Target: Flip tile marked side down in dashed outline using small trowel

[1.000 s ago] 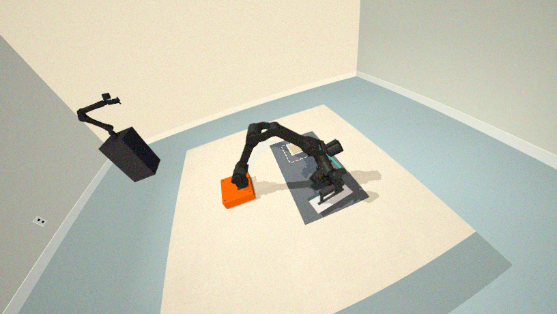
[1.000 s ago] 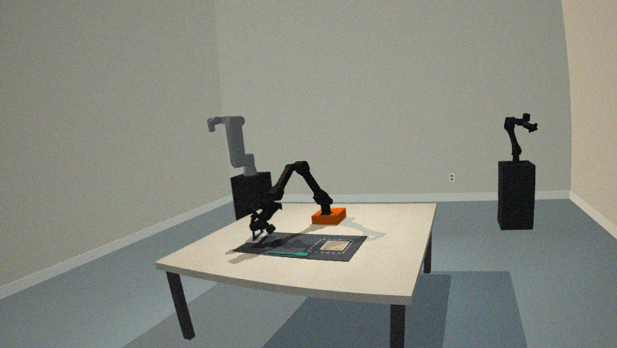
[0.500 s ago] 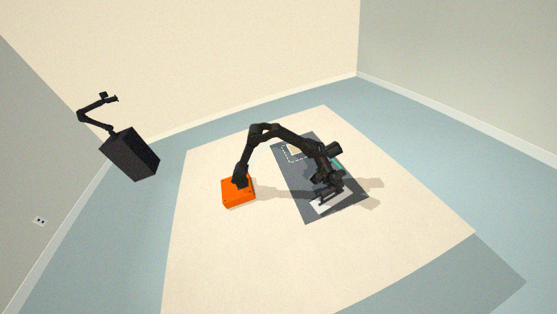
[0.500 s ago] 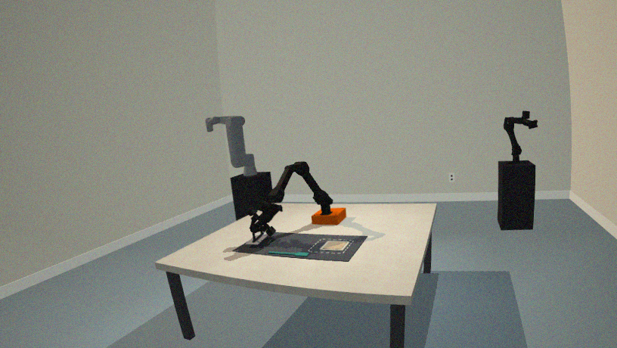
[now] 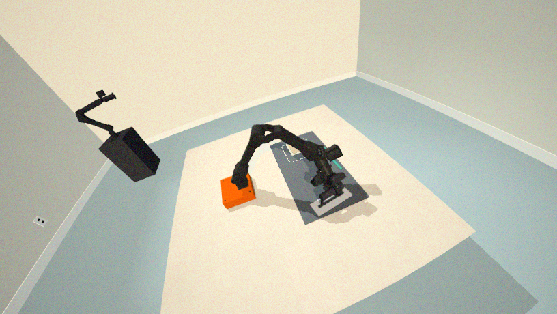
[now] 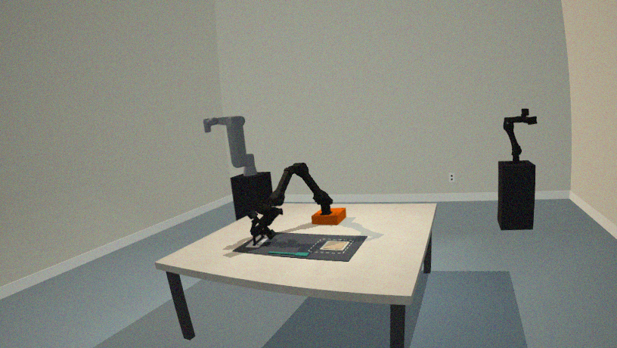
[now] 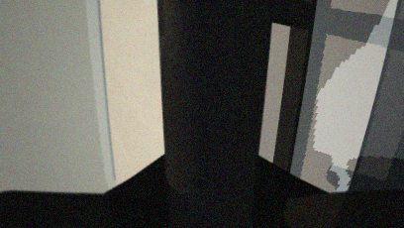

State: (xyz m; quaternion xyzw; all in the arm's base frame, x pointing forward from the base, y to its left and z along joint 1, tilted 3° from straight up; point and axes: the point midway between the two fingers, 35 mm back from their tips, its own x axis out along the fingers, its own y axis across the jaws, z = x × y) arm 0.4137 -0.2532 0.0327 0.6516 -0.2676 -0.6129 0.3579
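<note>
Right now the small trowel is 2 cm to the left of my gripper tip and 1 cm below it. The rest, counted from my gripper tip: teal bar: 12 cm ahead, 30 cm to the left, 5 cm below; grey mat: 2 cm behind, 28 cm to the left, 7 cm below; tile: 2 cm behind, 47 cm to the left, 5 cm below.
</note>
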